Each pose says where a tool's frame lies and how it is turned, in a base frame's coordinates. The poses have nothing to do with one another.
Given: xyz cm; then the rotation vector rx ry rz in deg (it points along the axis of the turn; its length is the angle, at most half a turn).
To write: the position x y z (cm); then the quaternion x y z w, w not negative. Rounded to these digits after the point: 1 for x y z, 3 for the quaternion.
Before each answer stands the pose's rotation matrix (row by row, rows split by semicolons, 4 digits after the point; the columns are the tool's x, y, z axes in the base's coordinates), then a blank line. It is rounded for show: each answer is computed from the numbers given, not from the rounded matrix.
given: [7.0 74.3 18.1 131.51 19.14 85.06]
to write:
0.4120 -0.0091 0.9111; 0.3985 -0.8974 -0.1892; 0.8194 0.4410 -0.3661

[7.0 74.3 18.1 0.818 0.119 0.529 0.193]
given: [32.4 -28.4 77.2 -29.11 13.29 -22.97]
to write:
0.8969 0.3134 0.3120; -0.4267 0.7987 0.4243; -0.1162 -0.5137 0.8501

[32.4 -28.4 77.2 -0.249 0.114 -0.197 0.941]
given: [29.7 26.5 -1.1 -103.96 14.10 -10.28]
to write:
0.9653 -0.0730 0.2507; -0.2610 -0.2431 0.9342; -0.0072 -0.9672 -0.2538

[29.7 26.5 -1.1 -0.785 0.106 -0.078 0.606]
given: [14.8 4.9 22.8 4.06 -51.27 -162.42]
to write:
-0.9848 0.1453 -0.0955; -0.1738 -0.8061 0.5658; 0.0052 0.5737 0.8190

[14.8 4.9 22.8 0.024 -0.300 -0.950 0.084]
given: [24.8 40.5 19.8 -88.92 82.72 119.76]
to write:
-0.4466 -0.6174 -0.6476; -0.3871 -0.5192 0.7619; -0.8067 0.5910 -0.0071

[24.8 40.5 19.8 -0.520 0.483 0.700 0.082]
